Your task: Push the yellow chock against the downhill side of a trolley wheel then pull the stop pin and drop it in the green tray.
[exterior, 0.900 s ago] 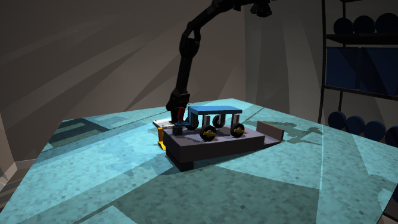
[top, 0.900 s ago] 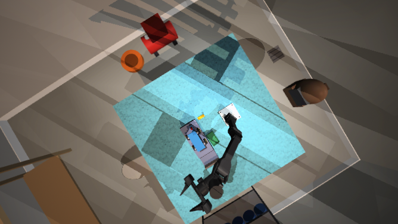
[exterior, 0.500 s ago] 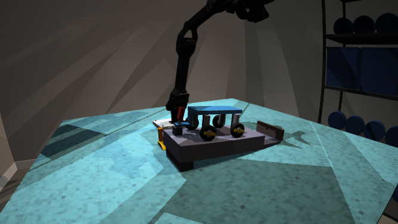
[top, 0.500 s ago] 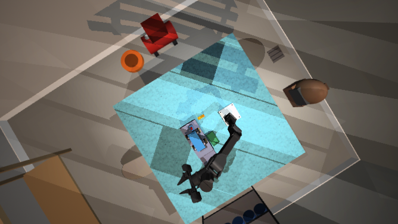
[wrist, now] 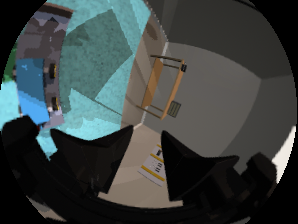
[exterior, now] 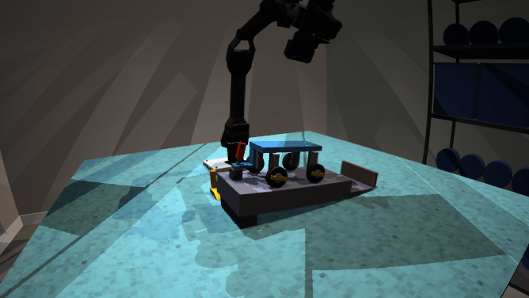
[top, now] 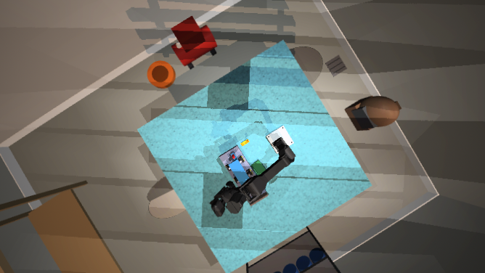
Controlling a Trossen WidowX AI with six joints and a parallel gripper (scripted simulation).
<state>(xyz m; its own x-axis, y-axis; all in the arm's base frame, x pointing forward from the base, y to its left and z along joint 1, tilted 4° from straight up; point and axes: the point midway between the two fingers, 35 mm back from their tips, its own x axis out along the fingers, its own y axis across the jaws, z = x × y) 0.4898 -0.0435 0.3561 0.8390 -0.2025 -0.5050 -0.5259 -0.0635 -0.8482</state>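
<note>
The yellow chock is 380 mm below my gripper tip, 310 mm behind it and 110 mm to the right of it. From my gripper tip the other things lie so: blue-topped trolley 290 mm below, 160 mm behind, 10 mm to the left; then red-headed stop pin 270 mm below, 190 mm behind, 100 mm to the right; then grey ramp 350 mm below, 160 mm behind, 10 mm to the left.
</note>
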